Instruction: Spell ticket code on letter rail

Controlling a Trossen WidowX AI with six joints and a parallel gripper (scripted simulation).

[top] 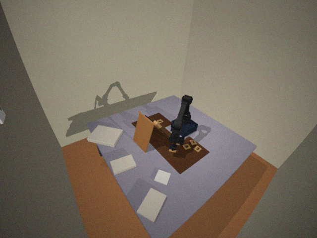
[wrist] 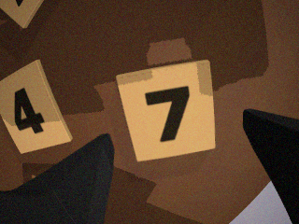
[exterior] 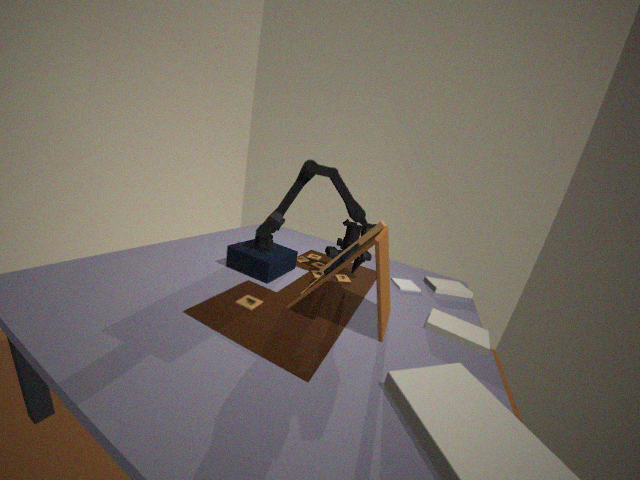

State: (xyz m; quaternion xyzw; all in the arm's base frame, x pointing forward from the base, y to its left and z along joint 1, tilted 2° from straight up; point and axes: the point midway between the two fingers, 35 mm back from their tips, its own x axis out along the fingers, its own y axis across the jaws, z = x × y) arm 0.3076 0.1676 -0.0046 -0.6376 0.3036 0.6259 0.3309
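Now: gripper tip 3 cm above the tan tile marked 7. Round my gripper tip: white card: 25 cm ahead, 16 cm to the left, 3 cm below; then white ticket: 21 cm to the right, 7 cm above; then brown mat: 17 cm to the right, 10 cm behind, 3 cm below.
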